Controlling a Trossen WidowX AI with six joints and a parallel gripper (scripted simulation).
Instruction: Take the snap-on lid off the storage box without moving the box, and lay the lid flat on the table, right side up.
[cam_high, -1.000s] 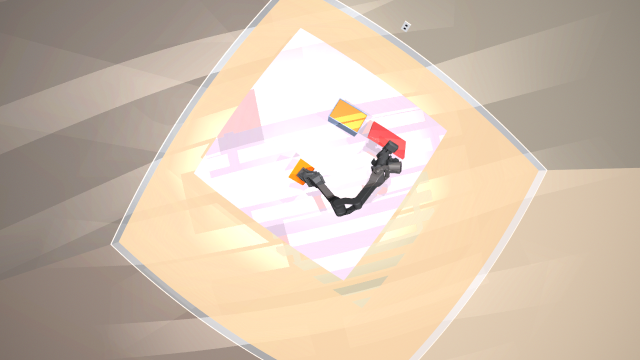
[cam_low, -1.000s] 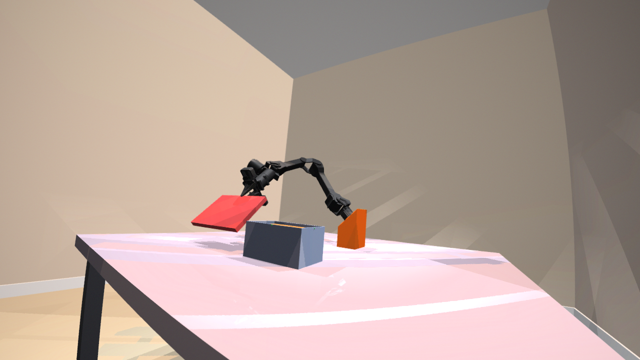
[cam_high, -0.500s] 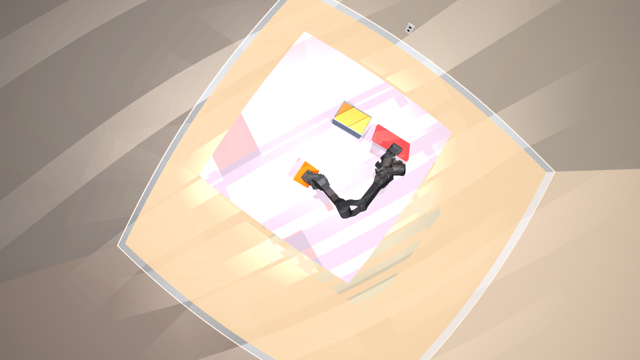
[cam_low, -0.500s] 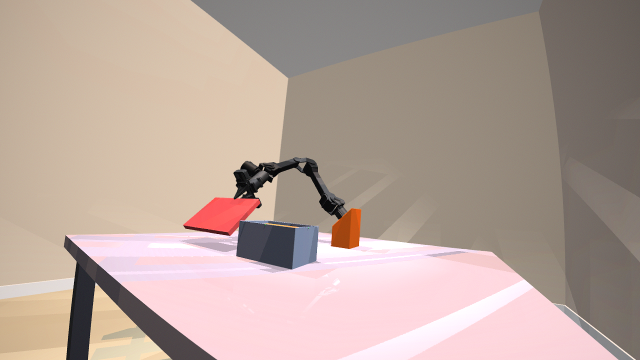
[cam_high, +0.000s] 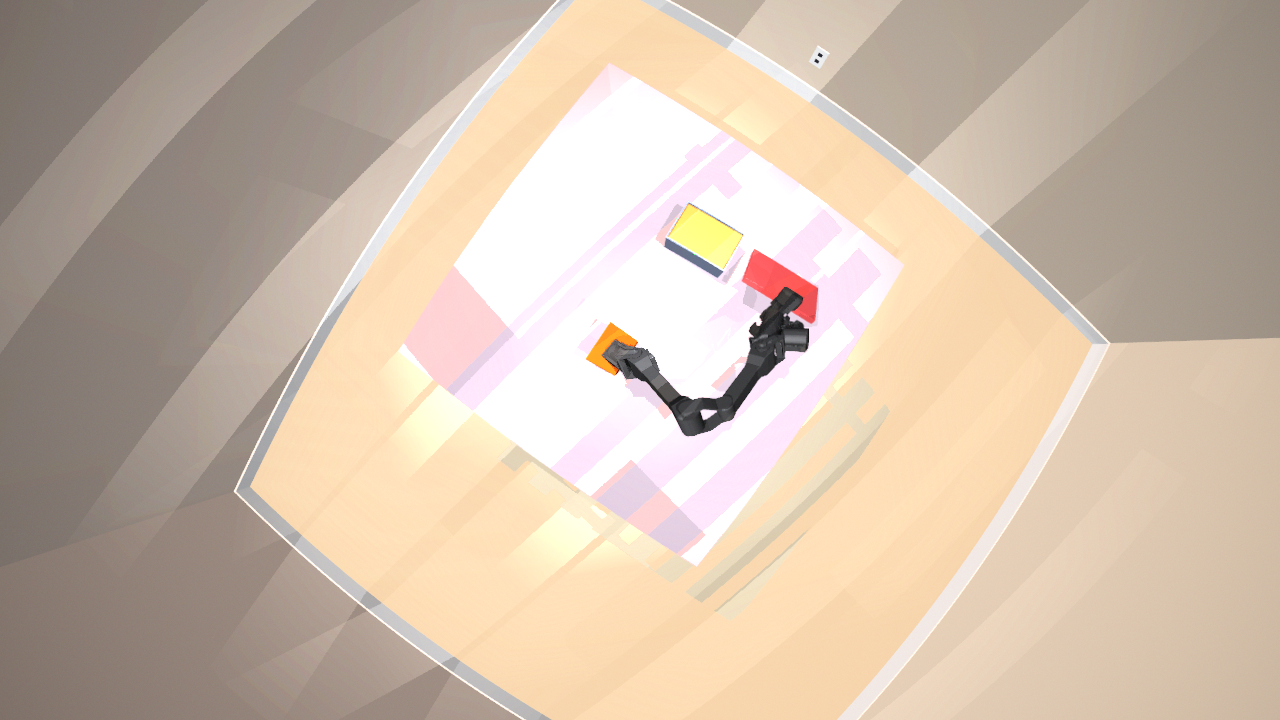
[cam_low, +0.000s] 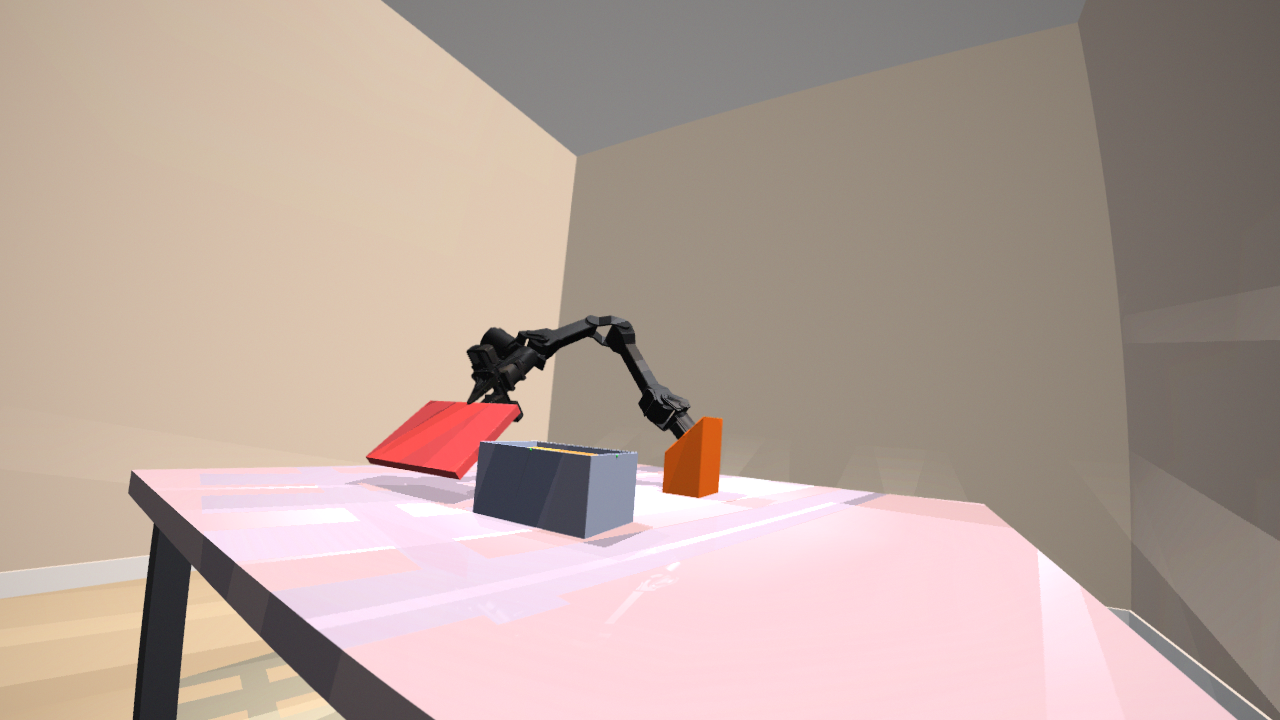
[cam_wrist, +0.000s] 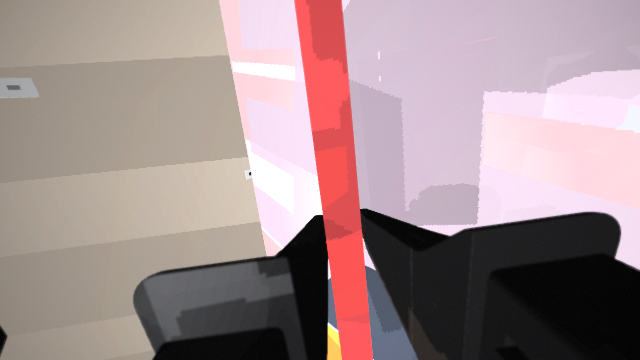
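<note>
Right now the red lid is 6 cm ahead of my gripper tip, 5 cm below it and 1 cm to the left of it. Also, from my gripper tip: grey-blue storage box: 29 cm to the left, 10 cm below, 2 cm ahead.
</note>
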